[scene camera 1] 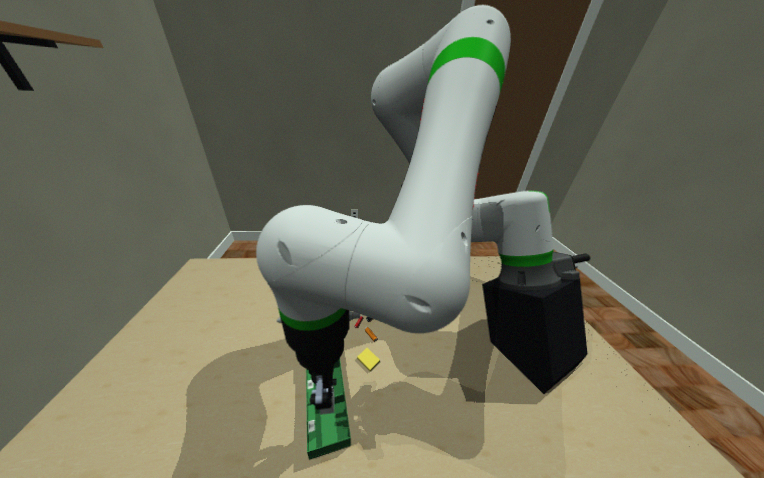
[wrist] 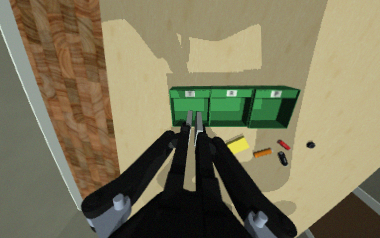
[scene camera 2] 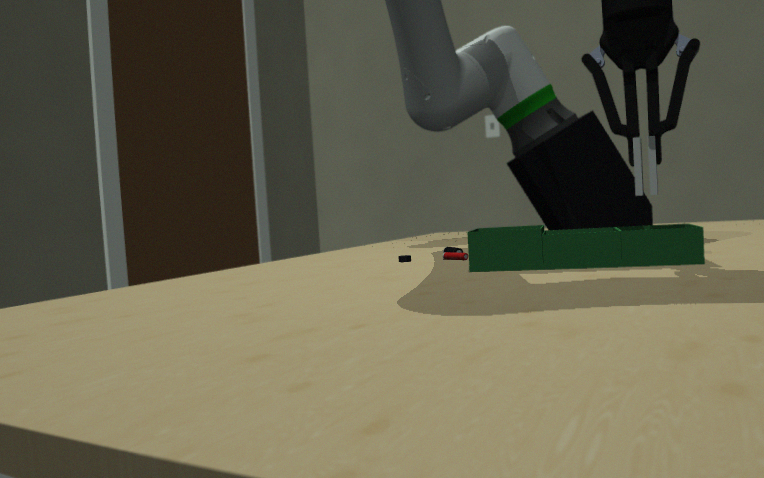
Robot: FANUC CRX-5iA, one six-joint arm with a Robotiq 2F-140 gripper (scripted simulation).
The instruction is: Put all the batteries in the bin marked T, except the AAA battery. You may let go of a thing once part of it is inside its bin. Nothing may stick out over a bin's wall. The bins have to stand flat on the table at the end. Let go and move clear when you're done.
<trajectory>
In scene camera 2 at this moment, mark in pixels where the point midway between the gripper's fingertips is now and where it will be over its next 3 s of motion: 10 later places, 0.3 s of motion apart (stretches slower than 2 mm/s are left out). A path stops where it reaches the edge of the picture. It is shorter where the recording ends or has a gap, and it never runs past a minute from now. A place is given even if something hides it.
My gripper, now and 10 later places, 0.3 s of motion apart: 647, 195; 650, 206; 651, 226; 651, 242; 651, 243; 651, 234; 650, 225; 650, 201; 648, 164; 645, 113; 631, 106
</trajectory>
